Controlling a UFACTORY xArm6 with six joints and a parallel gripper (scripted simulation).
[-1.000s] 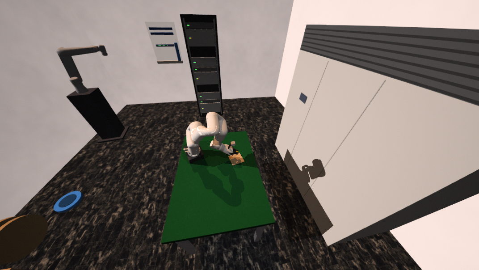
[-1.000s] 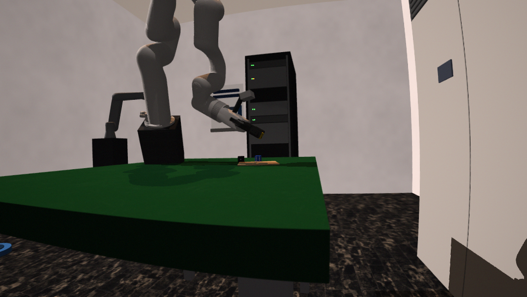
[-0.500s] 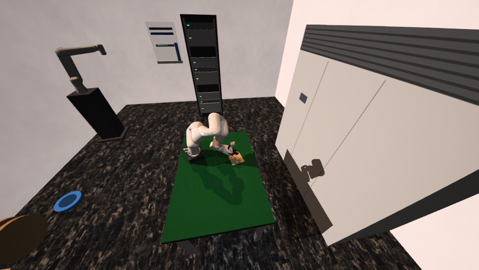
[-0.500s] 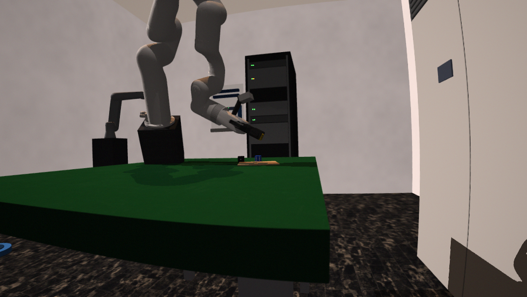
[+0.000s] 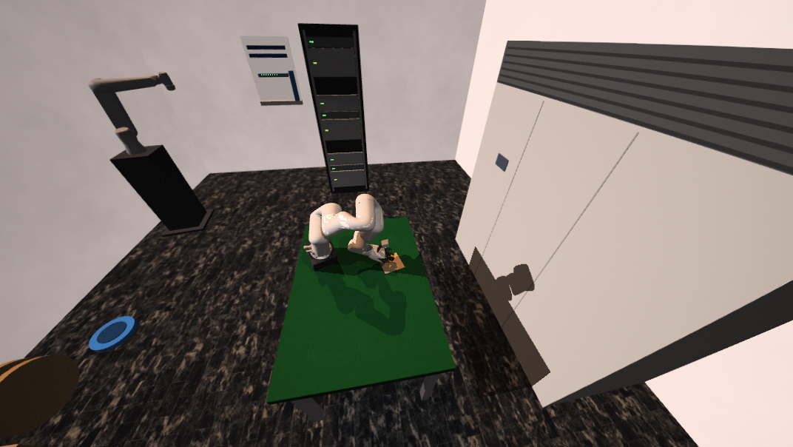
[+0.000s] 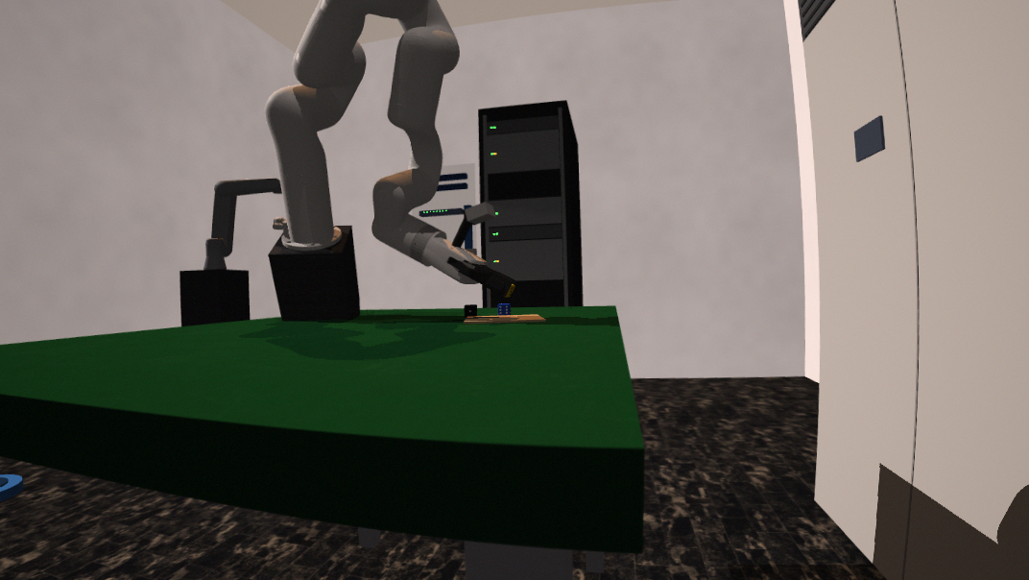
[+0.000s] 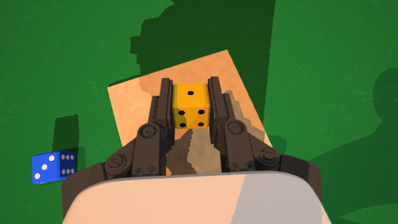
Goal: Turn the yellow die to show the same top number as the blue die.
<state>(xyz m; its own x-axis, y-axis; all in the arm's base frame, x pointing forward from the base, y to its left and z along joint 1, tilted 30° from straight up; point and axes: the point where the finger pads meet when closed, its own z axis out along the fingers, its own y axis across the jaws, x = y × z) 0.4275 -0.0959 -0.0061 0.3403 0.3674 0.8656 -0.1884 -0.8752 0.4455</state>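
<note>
Right now my hand is 60 mm above the mat. From my hand the other things lie so: black die: 80 mm behind, 110 mm to the left, 50 mm below; yellow die: 10 mm ahead, 10 mm below; blue die: 10 mm behind, 130 mm to the left, 50 mm below.
</note>
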